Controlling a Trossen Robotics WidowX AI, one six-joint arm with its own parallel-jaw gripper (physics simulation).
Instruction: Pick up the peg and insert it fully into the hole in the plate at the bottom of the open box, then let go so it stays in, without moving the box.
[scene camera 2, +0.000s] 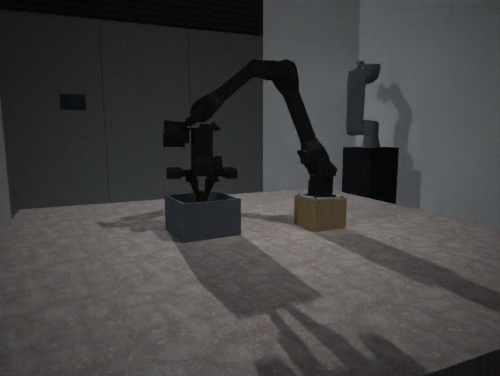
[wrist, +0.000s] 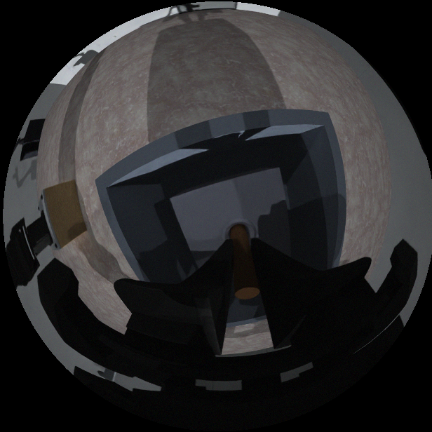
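Pixels of known places: arm's base at its link origin: (scene camera 2: 320, 195).
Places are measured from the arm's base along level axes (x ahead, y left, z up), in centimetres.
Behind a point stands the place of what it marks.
The brown-orange peg (wrist: 244, 267) is held between the fingers of my gripper (scene camera 2: 201, 199) {x 33.2, y -9.9, z -1.0 cm} (wrist: 241, 244), which is shut on it. In the wrist view the peg's far end covers most of the hole (wrist: 238, 227) in the grey plate (wrist: 205, 200); how deep it sits in the hole is hidden. The peg looks about upright. The open blue-grey box (scene camera 2: 210, 220) {x 34.1, y -2.0, z -3.8 cm} (wrist: 336, 185) stands on the table around the plate, and the fingertips reach in below its rim. In the scene view the walls hide the plate and hole.
The arm's base stands on a tan block (scene camera 2: 320, 214) {x 4.7, y 5.8, z -4.0 cm} (wrist: 65, 212) to the right of the box in the scene view. The box walls rise close around the fingers. A second, grey arm (scene camera 2: 356, 102) stands on a black pedestal (scene camera 2: 370, 175) behind the table (scene camera 2: 125, 300) {x 60.9, y 25.0, z -8.8 cm}.
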